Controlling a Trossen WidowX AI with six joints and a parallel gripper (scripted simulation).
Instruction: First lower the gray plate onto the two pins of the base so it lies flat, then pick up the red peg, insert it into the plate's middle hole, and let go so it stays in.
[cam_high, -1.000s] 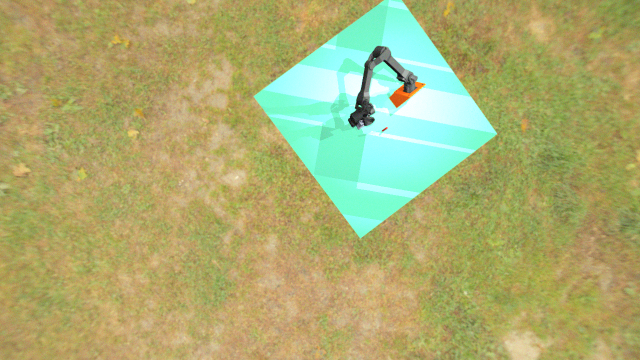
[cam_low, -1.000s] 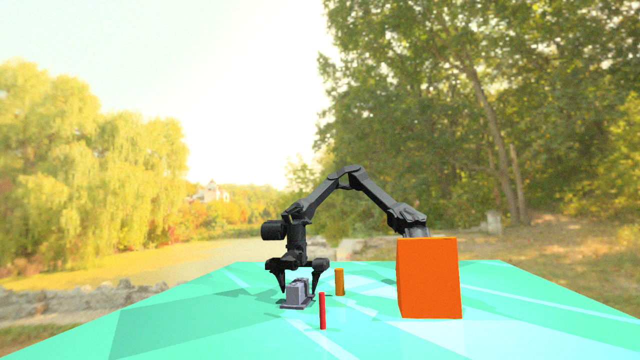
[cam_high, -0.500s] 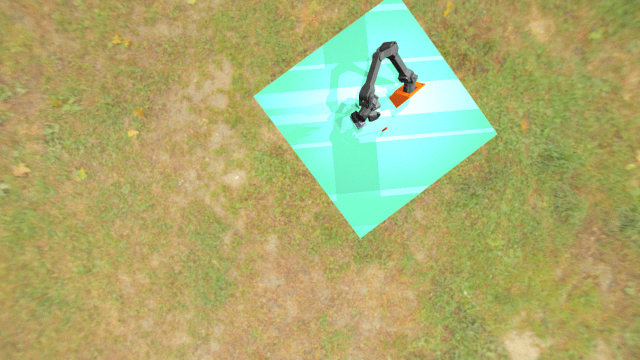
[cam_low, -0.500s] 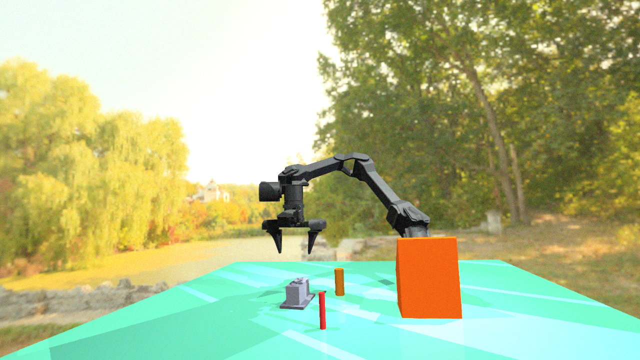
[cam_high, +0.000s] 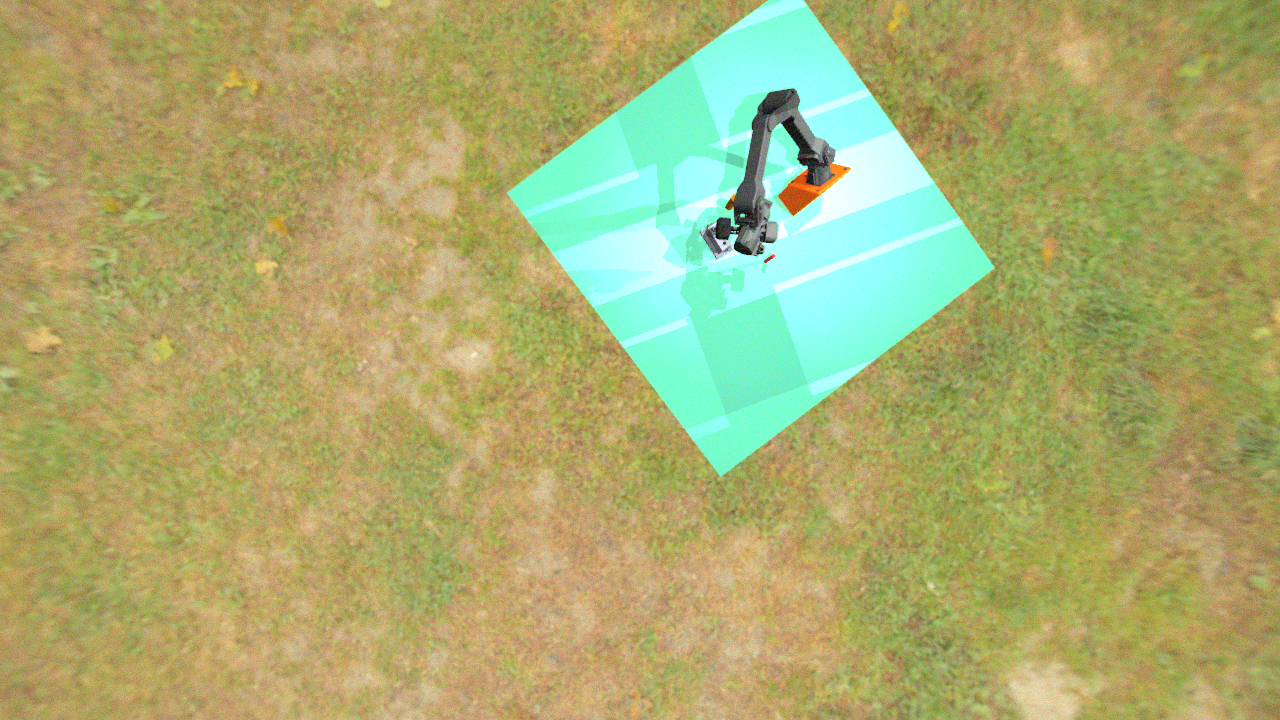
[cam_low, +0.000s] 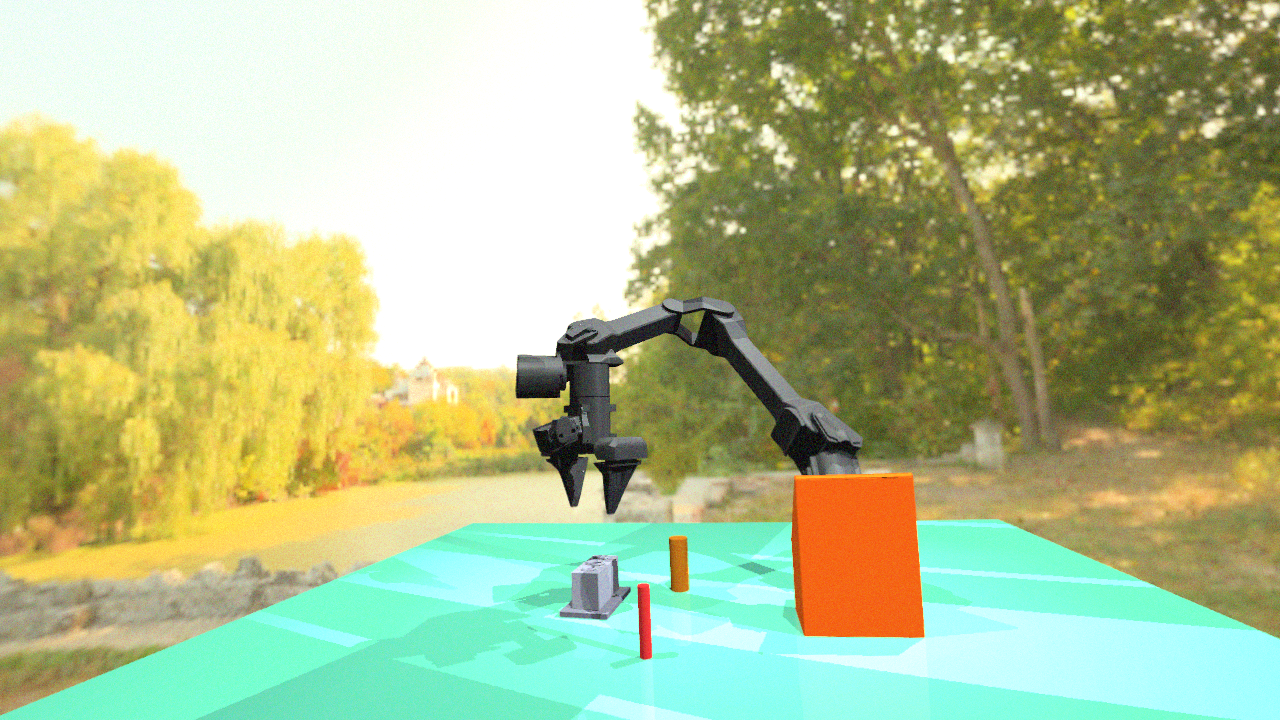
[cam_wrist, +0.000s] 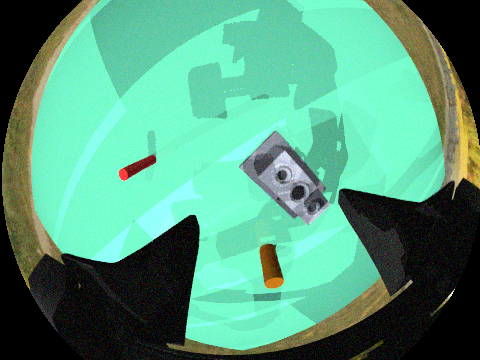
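Now: the red peg 90 mm behind my gripper tip, 120 mm to the left of it and 100 mm below it. Also, from my gripper tip: flat gray base: 10 mm ahead, 60 mm to the right, 140 mm below; gray plate: 10 mm ahead, 60 mm to the right, 100 mm below; orange cylinder: 100 mm behind, 120 mm to the right, 100 mm below.
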